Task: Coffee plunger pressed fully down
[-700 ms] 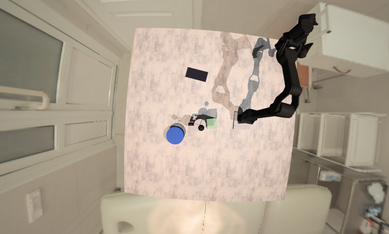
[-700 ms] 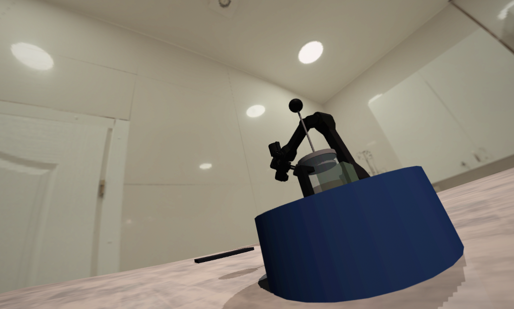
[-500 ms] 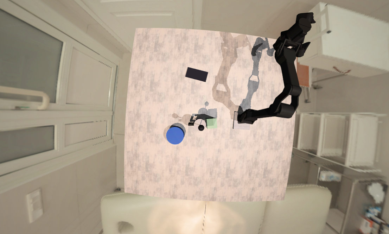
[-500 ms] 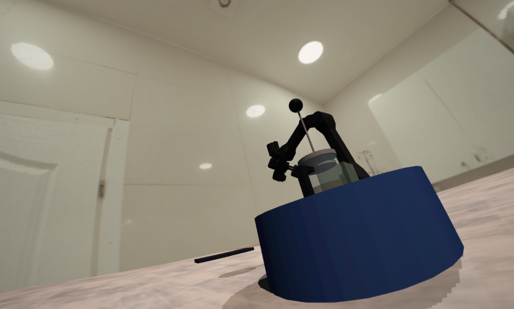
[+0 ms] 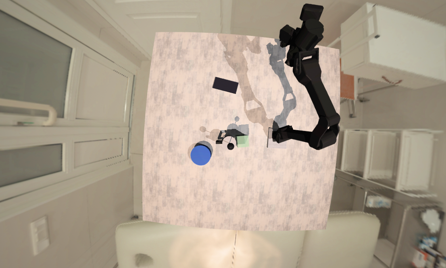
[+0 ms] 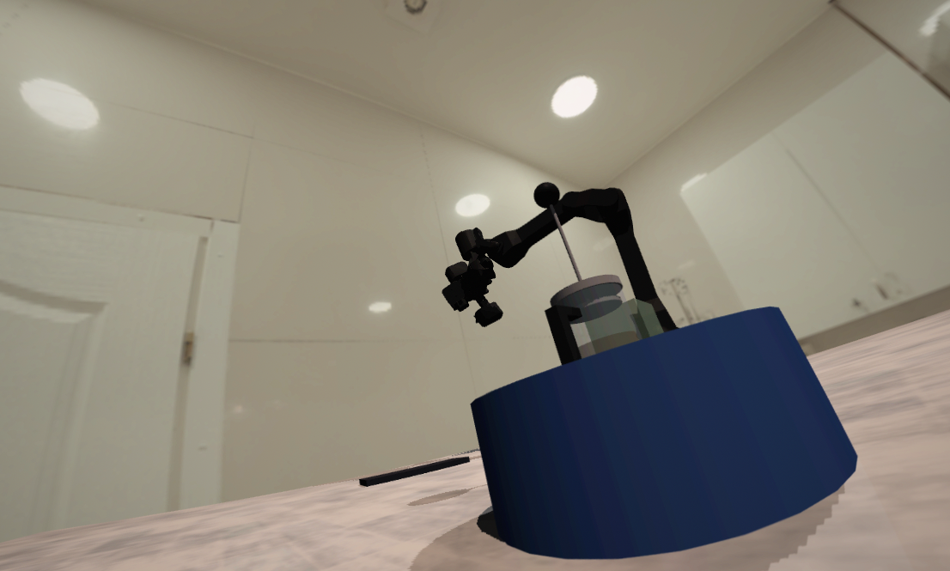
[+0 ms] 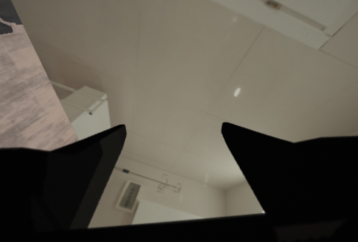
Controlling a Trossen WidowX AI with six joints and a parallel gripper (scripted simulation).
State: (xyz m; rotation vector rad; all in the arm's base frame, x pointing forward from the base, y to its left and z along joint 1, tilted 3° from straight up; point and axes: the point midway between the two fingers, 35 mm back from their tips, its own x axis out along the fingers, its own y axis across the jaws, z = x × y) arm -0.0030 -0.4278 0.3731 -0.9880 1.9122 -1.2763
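My gripper tip is now 48 cm to the right of the coffee press, 36 cm short of it and 23 cm above it. The rest, counted from my gripper tip: pale green block: 48 cm to the left, 30 cm below, 27 cm ahead.
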